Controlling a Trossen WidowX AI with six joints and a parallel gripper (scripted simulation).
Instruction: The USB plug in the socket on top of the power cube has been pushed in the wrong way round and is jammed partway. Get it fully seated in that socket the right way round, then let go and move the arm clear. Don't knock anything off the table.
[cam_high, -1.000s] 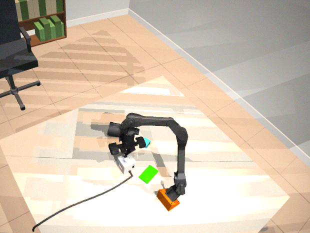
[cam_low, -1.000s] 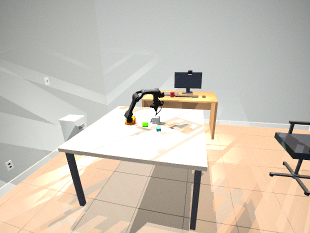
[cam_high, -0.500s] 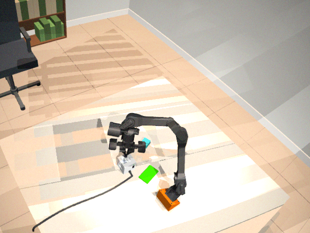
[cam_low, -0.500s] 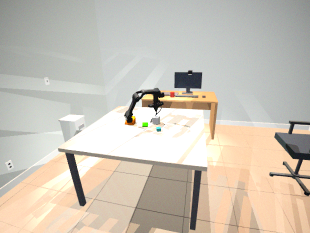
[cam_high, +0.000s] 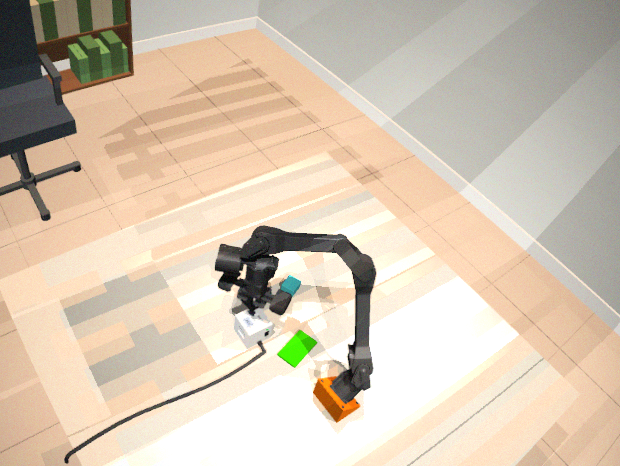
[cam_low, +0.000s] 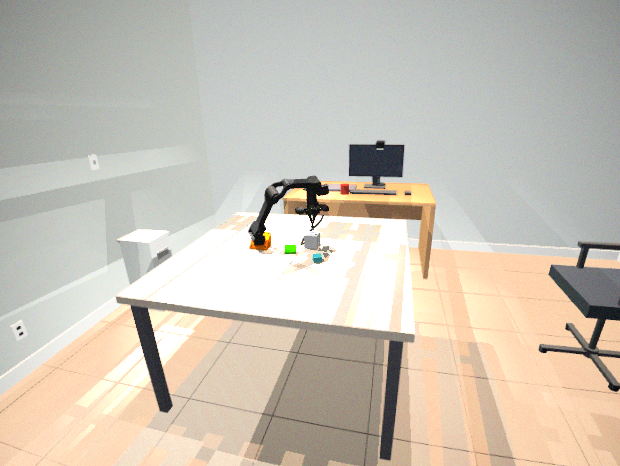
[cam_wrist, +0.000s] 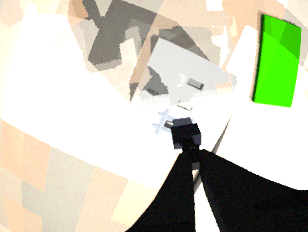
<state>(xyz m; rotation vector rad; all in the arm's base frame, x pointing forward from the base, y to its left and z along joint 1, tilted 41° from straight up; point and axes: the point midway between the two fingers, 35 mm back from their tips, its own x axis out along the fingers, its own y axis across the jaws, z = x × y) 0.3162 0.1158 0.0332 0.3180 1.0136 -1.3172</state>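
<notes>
Now: the dark USB plug 2 cm below my gripper tip. The rest, counted from my gripper tip: flat green block: 13 cm below, 12 cm behind, 8 cm to the right; cyan block: 21 cm to the right, 12 cm below, 6 cm ahead.
</notes>
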